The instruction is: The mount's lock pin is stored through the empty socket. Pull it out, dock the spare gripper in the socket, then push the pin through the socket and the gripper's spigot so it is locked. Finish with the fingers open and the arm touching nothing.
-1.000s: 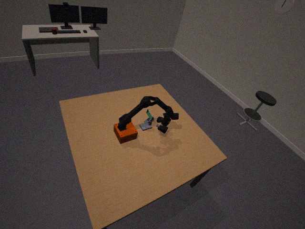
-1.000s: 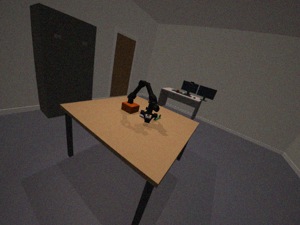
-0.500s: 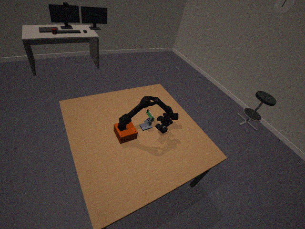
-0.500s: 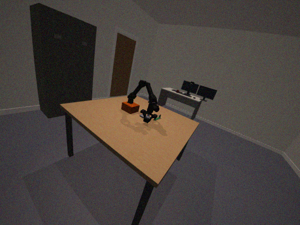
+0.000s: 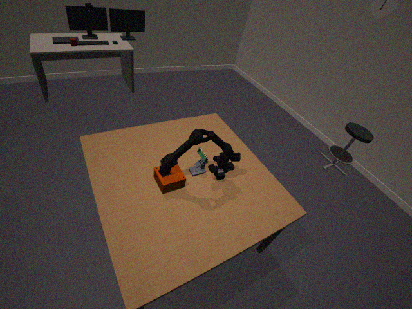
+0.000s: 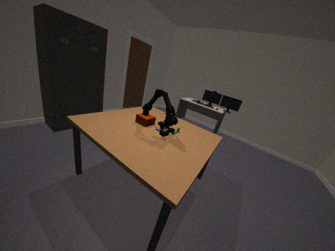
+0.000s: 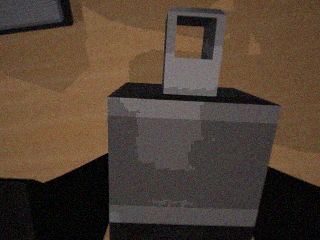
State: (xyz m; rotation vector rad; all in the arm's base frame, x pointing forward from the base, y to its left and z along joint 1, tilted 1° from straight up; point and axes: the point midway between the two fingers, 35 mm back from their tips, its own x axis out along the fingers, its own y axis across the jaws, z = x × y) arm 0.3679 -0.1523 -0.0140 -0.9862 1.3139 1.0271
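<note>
My gripper tip is 1 cm to the right of the spare gripper and 2 cm below it. Round my gripper tip: grey mount 8 cm behind, 13 cm to the left, 1 cm above; green holder 3 cm ahead, 24 cm to the left, 2 cm below.
</note>
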